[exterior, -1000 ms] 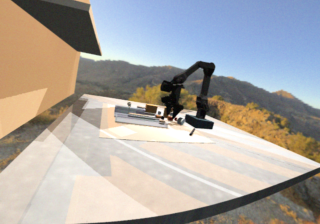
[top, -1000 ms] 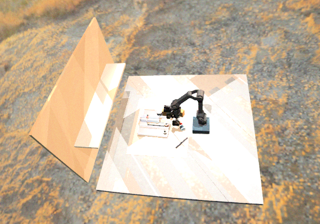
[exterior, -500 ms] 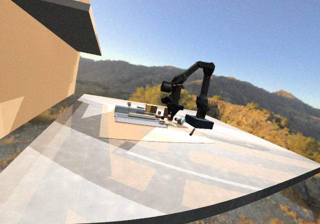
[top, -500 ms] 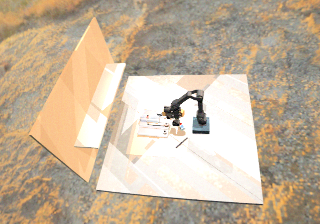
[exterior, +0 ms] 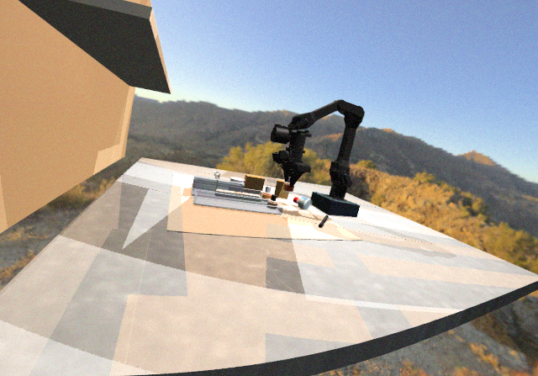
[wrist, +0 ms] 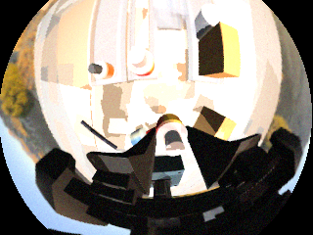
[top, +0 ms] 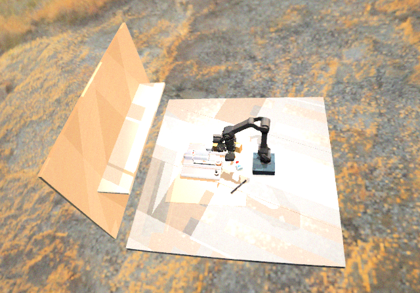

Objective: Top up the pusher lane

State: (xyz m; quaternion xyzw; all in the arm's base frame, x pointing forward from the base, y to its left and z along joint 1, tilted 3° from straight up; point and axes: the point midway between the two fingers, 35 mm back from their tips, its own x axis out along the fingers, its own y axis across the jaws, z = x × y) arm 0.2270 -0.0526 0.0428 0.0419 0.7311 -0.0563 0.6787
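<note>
Now: gripper tip 4 cm past the brown box, 9 cm to the left of it and 4 cm above it. Round my gripper tip: dark pen: 2 cm behind, 21 cm to the left, 6 cm below.
</note>
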